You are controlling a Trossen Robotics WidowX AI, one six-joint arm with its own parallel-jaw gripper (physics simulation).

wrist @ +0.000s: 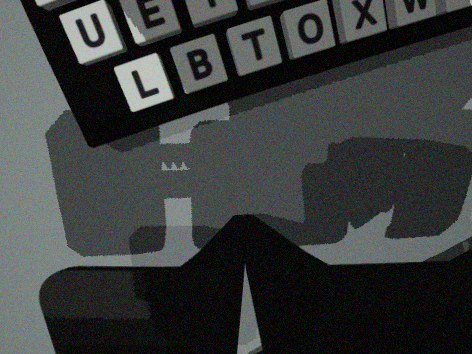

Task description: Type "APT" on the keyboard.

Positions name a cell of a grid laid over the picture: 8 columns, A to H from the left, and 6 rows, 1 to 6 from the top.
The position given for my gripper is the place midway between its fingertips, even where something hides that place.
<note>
I see my gripper (E4) and a black keyboard (B2).
</note>
